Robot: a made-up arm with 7 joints. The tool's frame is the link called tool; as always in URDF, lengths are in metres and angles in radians. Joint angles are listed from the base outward.
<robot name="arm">
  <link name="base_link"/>
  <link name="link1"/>
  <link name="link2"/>
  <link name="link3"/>
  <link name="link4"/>
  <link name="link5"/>
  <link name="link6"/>
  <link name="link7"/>
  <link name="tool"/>
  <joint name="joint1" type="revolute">
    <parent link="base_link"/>
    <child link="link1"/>
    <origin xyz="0.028 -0.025 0.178" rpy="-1.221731 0 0"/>
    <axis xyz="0 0 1"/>
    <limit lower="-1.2" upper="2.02"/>
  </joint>
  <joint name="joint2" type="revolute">
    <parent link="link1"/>
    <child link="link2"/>
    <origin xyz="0.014 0.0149 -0.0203" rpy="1.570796 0 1.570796"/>
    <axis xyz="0 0 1"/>
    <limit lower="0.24" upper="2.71"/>
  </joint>
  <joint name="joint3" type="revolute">
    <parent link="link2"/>
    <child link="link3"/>
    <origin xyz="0.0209 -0.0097 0.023" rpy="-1.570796 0 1.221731"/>
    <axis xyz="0 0 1"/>
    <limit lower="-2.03" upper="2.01"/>
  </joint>
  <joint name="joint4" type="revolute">
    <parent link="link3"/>
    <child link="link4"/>
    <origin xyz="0.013 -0.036 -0.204" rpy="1.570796 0 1.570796"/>
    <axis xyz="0 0 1"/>
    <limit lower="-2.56" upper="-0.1"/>
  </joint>
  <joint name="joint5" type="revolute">
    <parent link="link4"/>
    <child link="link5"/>
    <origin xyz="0.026 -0.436 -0.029" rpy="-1.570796 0 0"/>
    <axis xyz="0 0 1"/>
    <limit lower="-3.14" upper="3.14"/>
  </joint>
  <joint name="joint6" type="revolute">
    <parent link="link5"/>
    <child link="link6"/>
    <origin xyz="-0.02 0.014 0.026" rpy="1.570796 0 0"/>
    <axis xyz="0 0 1"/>
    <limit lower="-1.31" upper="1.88"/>
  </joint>
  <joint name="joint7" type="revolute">
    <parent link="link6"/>
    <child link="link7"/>
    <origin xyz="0.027 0.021 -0.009" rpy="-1.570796 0 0"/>
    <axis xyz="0 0 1"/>
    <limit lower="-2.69" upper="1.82"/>
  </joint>
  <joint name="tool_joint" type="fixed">
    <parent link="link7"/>
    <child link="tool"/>
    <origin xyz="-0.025 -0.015 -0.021" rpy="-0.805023 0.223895 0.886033"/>
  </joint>
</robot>
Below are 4 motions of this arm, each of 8 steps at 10 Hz.
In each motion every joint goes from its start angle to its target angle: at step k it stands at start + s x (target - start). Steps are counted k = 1, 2, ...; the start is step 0. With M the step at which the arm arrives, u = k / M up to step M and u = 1 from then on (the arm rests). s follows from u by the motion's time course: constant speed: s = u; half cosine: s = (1 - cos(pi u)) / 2; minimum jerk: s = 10 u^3 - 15 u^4 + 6 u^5.
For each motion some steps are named. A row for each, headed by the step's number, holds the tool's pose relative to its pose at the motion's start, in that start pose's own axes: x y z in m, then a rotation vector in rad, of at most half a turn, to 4 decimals.
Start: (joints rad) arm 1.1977 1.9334 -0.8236 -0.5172 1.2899 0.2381 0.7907
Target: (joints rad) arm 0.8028 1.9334 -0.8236 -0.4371 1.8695 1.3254 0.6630
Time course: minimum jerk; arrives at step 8
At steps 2, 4, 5, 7, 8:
2: -0.0063 0.0038 0.0085 -0.1124 -0.0463 0.0368
4: -0.0345 0.0171 0.0388 -0.5295 -0.2901 0.0754
5: -0.0533 0.0237 0.0533 -0.7413 -0.4656 0.0214
7: -0.0770 0.0300 0.0667 -0.9468 -0.6884 -0.1108
8: -0.0785 0.0303 0.0674 -0.9578 -0.7026 -0.1214

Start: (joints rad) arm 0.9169 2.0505 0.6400 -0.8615 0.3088 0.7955 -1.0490
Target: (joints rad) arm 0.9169 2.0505 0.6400 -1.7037 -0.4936 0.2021 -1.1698
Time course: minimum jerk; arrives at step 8
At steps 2, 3, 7, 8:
2: -0.0265 -0.0063 0.0187 -0.0436 0.1671 0.0287
3: -0.0666 -0.0199 0.0526 -0.1224 0.4427 0.0802
7: -0.1738 -0.1113 0.2171 -0.5656 1.5305 0.2998
8: -0.1751 -0.1140 0.2211 -0.5785 1.5537 0.3041

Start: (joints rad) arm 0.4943 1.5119 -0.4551 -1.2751 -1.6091 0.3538 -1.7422
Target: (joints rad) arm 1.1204 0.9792 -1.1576 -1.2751 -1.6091 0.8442 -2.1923
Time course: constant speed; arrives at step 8
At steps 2, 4, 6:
2: -0.1160 -0.1469 -0.0410 -0.1574 0.1623 0.0351
4: -0.2031 -0.3151 -0.0305 -0.3243 0.2981 0.0654
6: -0.2500 -0.4870 0.0253 -0.4958 0.4041 0.0953

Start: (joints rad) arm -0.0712 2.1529 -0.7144 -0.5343 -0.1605 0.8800 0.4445
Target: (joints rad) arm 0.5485 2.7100 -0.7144 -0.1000 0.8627 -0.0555 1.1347
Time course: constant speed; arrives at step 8
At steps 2, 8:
2: -0.0125 -0.0080 -0.0963 0.0118 -0.1846 0.1798
8: -0.2241 -0.1077 -0.2783 0.3572 -0.6442 1.1250

